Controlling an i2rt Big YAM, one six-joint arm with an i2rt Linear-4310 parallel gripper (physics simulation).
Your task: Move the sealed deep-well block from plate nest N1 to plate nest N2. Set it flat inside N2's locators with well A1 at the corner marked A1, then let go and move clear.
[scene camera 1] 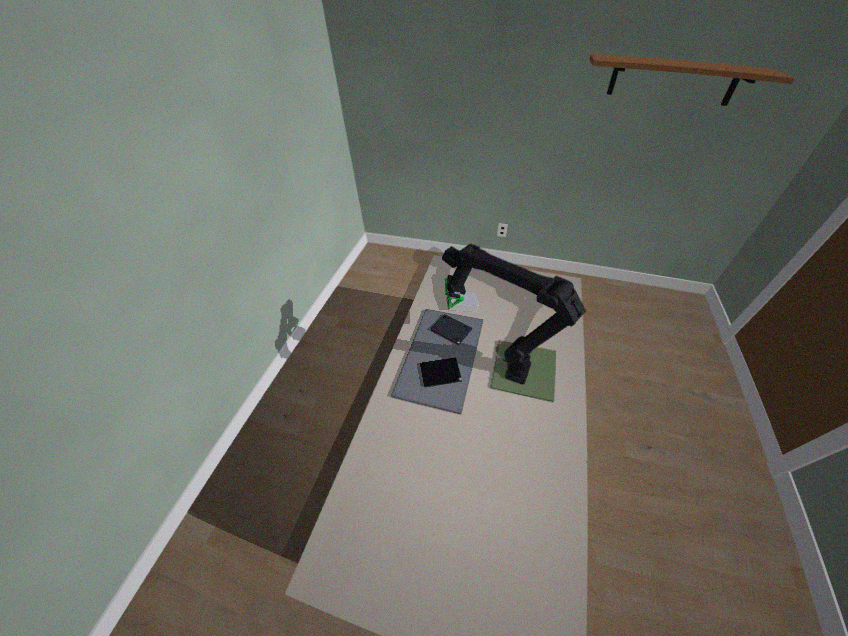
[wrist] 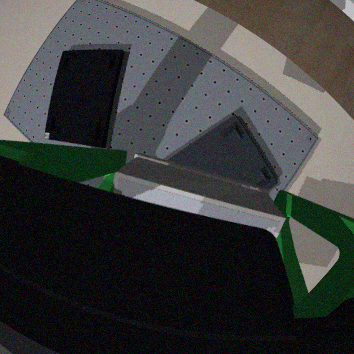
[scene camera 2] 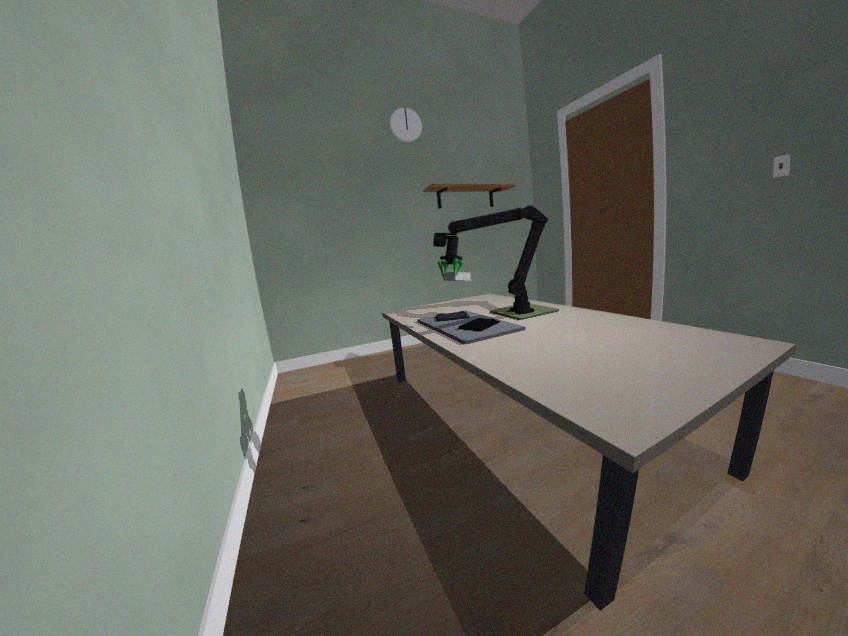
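Pixels of known places: gripper, fingertip midpoint: (scene camera 1: pixel 448 301) (wrist: pixel 202 181) (scene camera 2: pixel 449 275); arm's base at its link origin: (scene camera 1: pixel 518 370) (scene camera 2: pixel 521 311).
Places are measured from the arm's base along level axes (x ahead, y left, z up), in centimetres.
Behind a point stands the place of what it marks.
My gripper (scene camera 1: pixel 452 295) @(x 36.7, y -6.6, z 22.5 cm) (scene camera 2: pixel 450 275) @(x 36.7, y -6.6, z 22.5 cm) (wrist: pixel 202 181) @(x 36.7, y -6.6, z 22.5 cm) has green fingers and is shut on the pale sealed deep-well block (scene camera 1: pixel 470 299) @(x 28.2, y -11.0, z 22.9 cm) (scene camera 2: pixel 462 276) @(x 30.0, y -5.8, z 21.5 cm) (wrist: pixel 200 196) @(x 36.3, y -6.8, z 24.3 cm), which it holds by two opposite sides, high above the table. In scene camera 1 it shows beyond the far end of the pegboard. Two nests sit on that board: a dark grey one (scene camera 1: pixel 450 329) @(x 36.2, y -8.9, z 1.2 cm) (scene camera 2: pixel 452 316) @(x 36.9, y -6.6, z 1.3 cm) (wrist: pixel 215 150) @(x 39.4, y -7.1, z 1.3 cm), turned at an angle, and a black one (scene camera 1: pixel 440 371) @(x 30.9, y 15.1, z 1.2 cm) (scene camera 2: pixel 479 323) @(x 31.1, y 15.8, z 1.2 cm) (wrist: pixel 86 97) @(x 31.3, y 13.3, z 1.3 cm) with a small pale corner mark. Both look empty. Nest labels and well A1 cannot be read.
The grey-blue pegboard (scene camera 1: pixel 410 387) @(x 39.5, y 27.1, z 0.1 cm) (scene camera 2: pixel 508 329) @(x 23.3, y 28.6, z 0.1 cm) (wrist: pixel 155 67) @(x 42.3, y 8.5, z 0.1 cm) lies on the pale table (scene camera 1: pixel 479 513) @(x -3.8, y 60.2, z -1.2 cm) (scene camera 2: pixel 616 369) @(x 16.1, y 78.8, z -1.2 cm). The arm stands on a green base plate (scene camera 1: pixel 541 383) @(x -10.9, y 2.3, z 0.1 cm) (scene camera 2: pixel 547 310) @(x -10.9, y 7.5, z 0.0 cm) beside it. A wooden shelf (scene camera 1: pixel 684 67) (scene camera 2: pixel 472 186) is on the wall.
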